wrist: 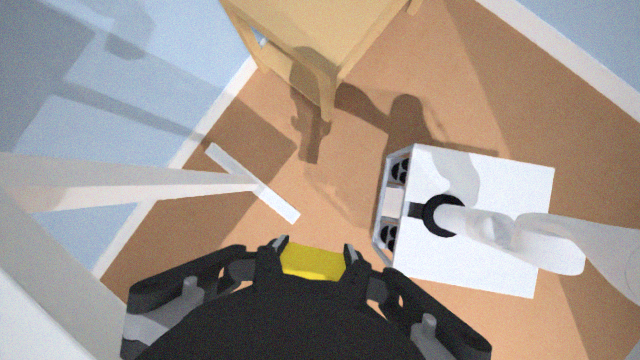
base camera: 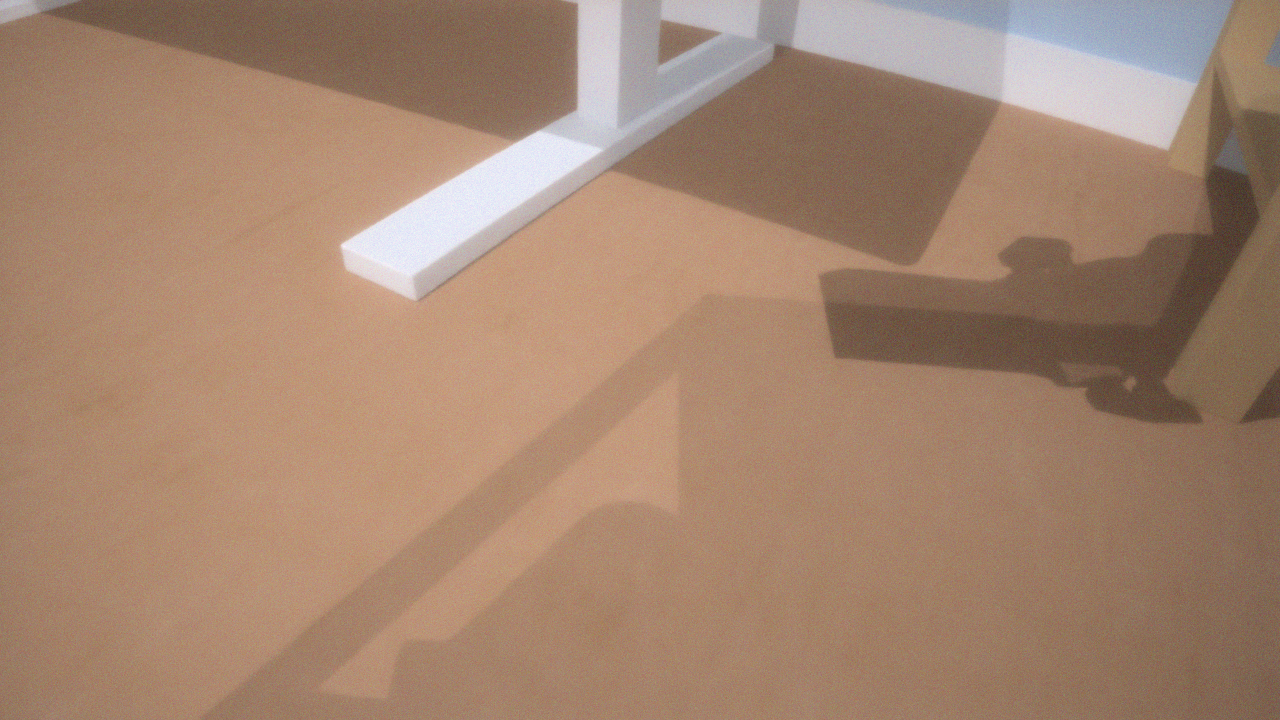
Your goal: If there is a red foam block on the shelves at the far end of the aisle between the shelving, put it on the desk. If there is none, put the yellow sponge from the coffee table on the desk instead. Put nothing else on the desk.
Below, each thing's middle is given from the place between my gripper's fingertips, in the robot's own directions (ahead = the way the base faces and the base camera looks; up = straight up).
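Scene:
Yellow sponge (wrist: 312,263): 20 mm above my hand and 50 mm to the left of it.

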